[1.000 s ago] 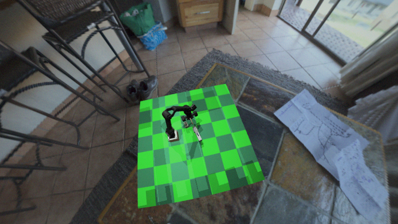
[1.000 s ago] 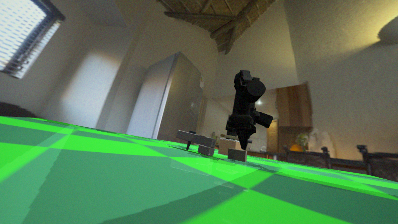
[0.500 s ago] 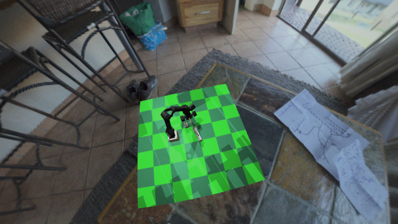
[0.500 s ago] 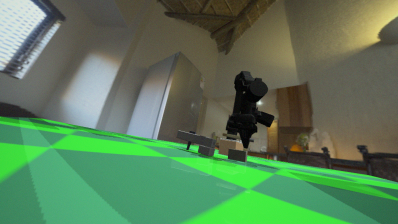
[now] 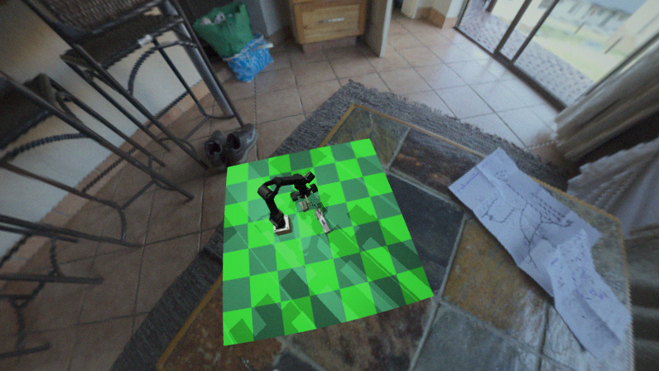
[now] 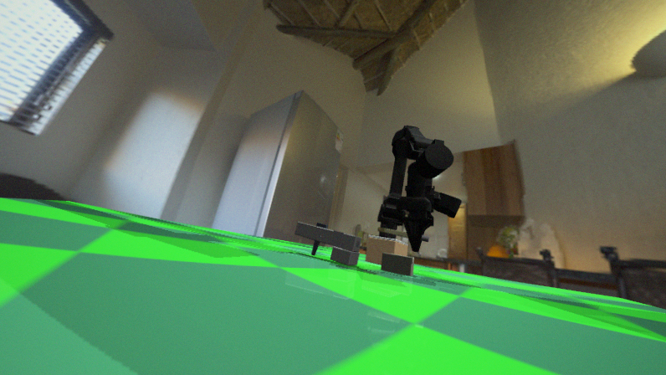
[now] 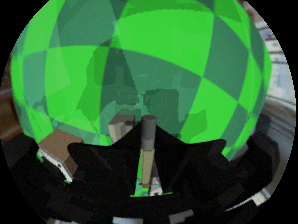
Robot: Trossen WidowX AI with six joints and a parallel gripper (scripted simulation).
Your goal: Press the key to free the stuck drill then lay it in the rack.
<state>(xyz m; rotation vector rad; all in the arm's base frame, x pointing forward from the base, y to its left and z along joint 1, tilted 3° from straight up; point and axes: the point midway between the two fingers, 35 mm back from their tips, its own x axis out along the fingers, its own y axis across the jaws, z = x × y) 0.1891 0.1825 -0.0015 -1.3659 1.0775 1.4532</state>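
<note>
Now: the drill 40 mm to the right of my gripper tip, 40 mm above it and 10 mm ahead of it. The rest, counted from my gripper tip: long grey holder: 190 mm to the right, 90 mm ahead, 10 mm below; dark key: 220 mm to the right, 100 mm ahead; small grey rack block: 50 mm to the right, 30 mm below, 30 mm behind.
</note>
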